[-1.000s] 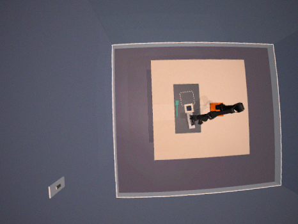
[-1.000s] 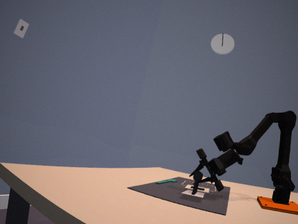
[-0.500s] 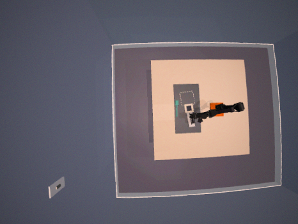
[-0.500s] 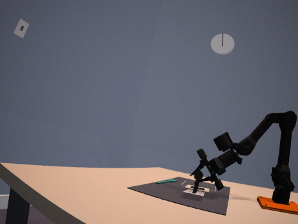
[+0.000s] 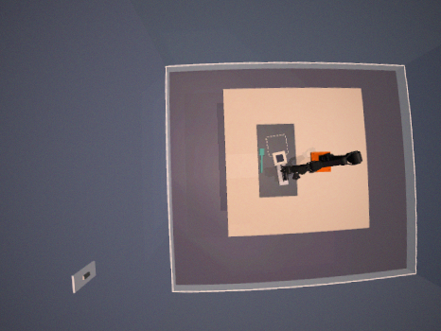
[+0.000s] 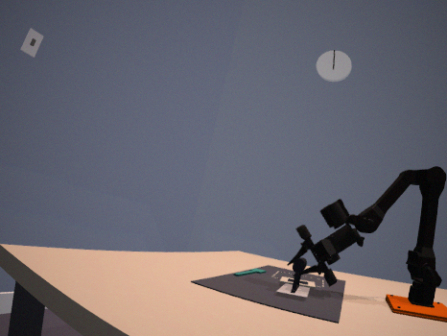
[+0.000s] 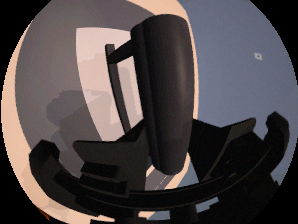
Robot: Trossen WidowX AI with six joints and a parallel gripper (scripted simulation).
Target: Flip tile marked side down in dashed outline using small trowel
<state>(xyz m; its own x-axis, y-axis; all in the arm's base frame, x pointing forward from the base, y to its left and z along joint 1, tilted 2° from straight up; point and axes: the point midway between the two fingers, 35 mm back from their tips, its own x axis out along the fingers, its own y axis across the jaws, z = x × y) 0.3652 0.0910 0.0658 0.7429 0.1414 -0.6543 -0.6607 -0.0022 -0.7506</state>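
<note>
My gripper tip is 150 mm short of the teal t-shaped tool, 120 mm to the left of it and 50 mm above it. From my gripper tip the other things lie so: dark grey mat 100 mm to the right, 70 mm below, 10 mm ahead; then tan square tile 110 mm to the right, 50 mm below, 10 mm behind.
</note>
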